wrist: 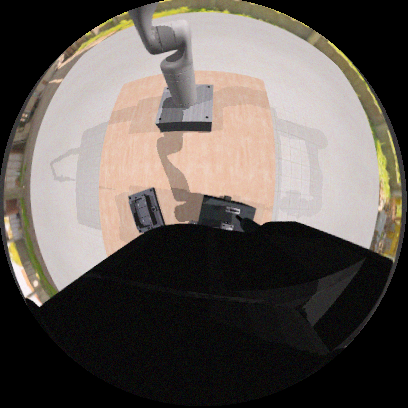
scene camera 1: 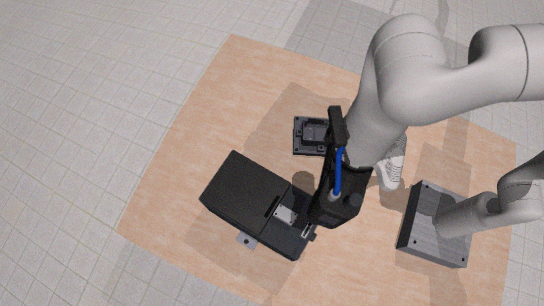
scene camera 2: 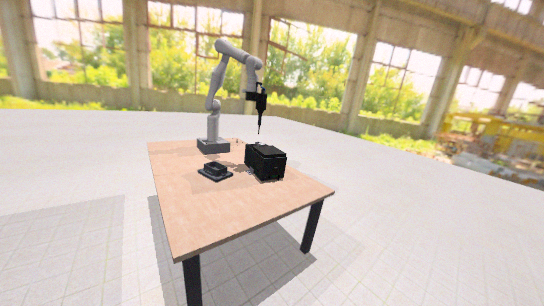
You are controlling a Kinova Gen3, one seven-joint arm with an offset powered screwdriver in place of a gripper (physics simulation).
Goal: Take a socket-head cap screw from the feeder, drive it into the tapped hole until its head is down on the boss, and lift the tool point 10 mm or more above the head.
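My screwdriver (scene camera 1: 335,207) (scene camera 2: 258,131) (wrist: 240,219) hangs upright above the near part of the feeder. In scene camera 2 its thin tip is a clear gap above the feeder top. Its body hides the tip in scene camera 1. The tip is too small to tell whether it carries a screw. The feeder (scene camera 1: 245,192) (scene camera 2: 270,164) (wrist: 212,210) is a black box with a light pick-up slot (scene camera 1: 306,230) (wrist: 233,210) at its lower end. The dark housing (scene camera 1: 297,150) (scene camera 2: 215,172) (wrist: 146,212) stands beside it, partly covered by the tool in scene camera 1. I cannot make out the tapped hole.
The grey robot base (scene camera 1: 427,240) (scene camera 2: 213,146) (wrist: 186,126) stands on the wooden table (scene camera 1: 185,145) (scene camera 2: 210,215) (wrist: 135,150). A pale plate (scene camera 1: 285,214) (wrist: 227,226) lies on the feeder's lower top. A small bracket (scene camera 1: 246,240) sticks out of the feeder's side.
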